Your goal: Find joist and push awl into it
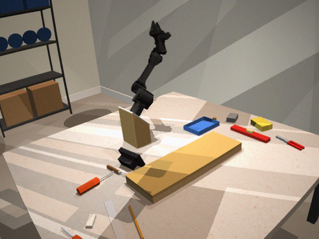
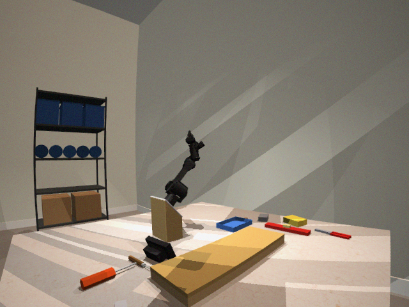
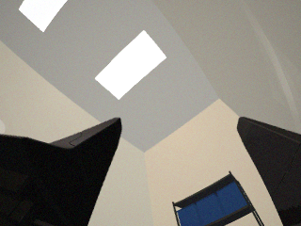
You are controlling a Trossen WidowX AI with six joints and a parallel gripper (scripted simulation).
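Now: gripper tip 600 mm short of the stud finder, 530 mm to the left of it and 540 mm above it. From my gripper tip the other things lie so: red level 720 mm ahead, 90 mm to the left, 550 mm below; then grey block 520 mm ahead, 160 mm to the left, 550 mm below; then blue tray 490 mm ahead, 40 mm to the right, 550 mm below.
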